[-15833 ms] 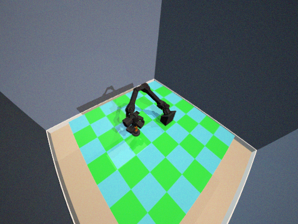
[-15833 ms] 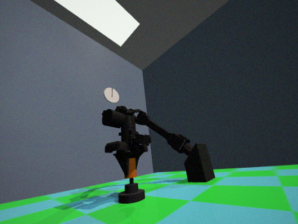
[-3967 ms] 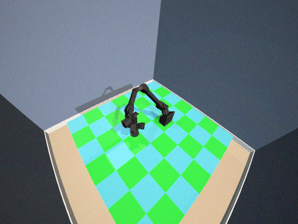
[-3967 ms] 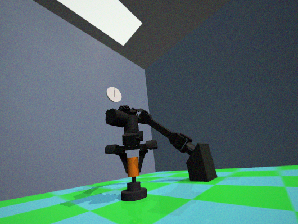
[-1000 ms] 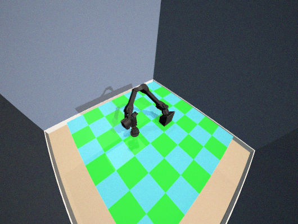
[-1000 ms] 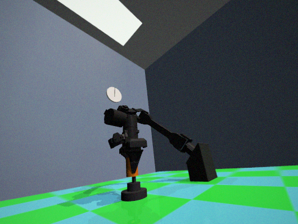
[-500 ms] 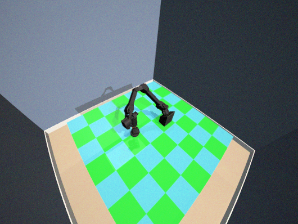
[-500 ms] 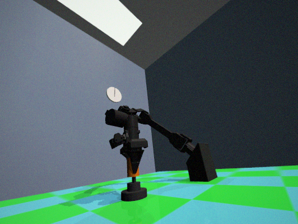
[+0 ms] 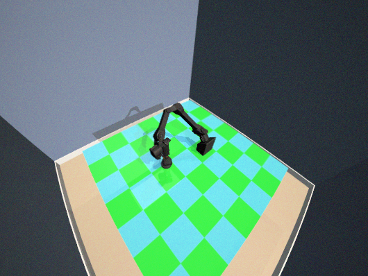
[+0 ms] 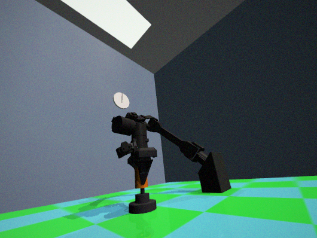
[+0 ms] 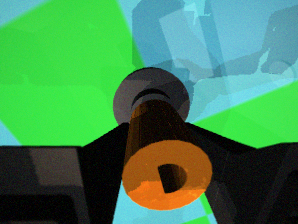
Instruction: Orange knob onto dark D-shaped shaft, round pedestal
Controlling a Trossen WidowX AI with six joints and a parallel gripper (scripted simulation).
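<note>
Now: gripper tip 2 cm below the orange knob. Also, from my gripper tip: pedestal 4 cm below.
</note>
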